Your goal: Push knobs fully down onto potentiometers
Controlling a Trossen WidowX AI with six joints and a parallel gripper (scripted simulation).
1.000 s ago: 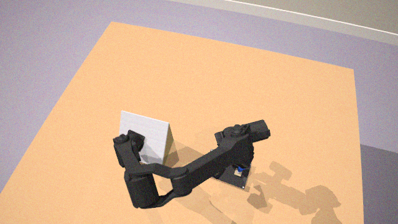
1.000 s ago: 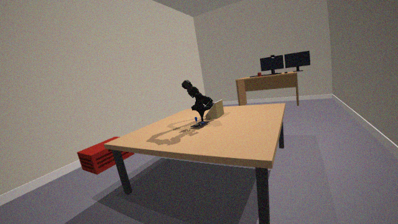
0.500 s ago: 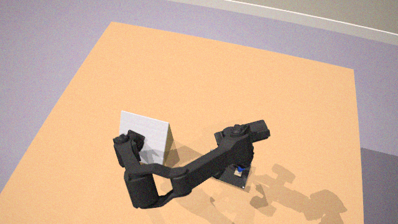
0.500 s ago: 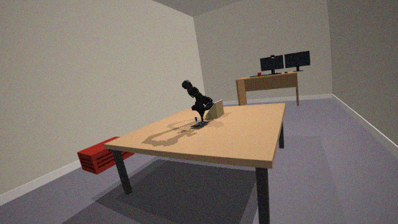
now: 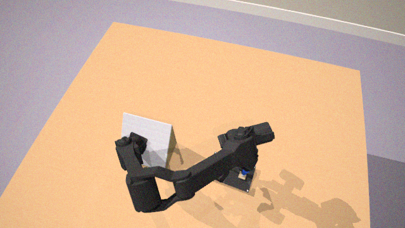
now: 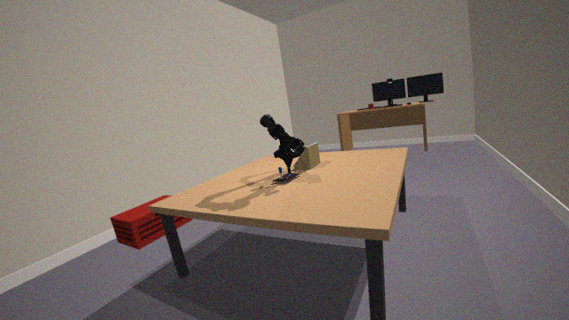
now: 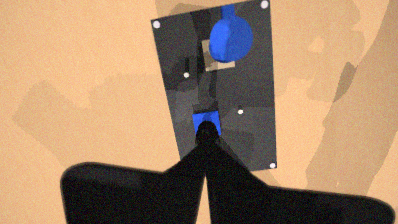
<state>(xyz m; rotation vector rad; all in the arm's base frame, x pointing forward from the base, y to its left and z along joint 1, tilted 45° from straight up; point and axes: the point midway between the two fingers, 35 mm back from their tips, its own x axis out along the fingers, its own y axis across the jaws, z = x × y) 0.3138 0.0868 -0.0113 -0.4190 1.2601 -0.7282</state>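
Right now the dark knob is 10 mm below my gripper tip. Round my gripper tip: blue knob 60 mm ahead, 20 mm to the right, 10 mm above.
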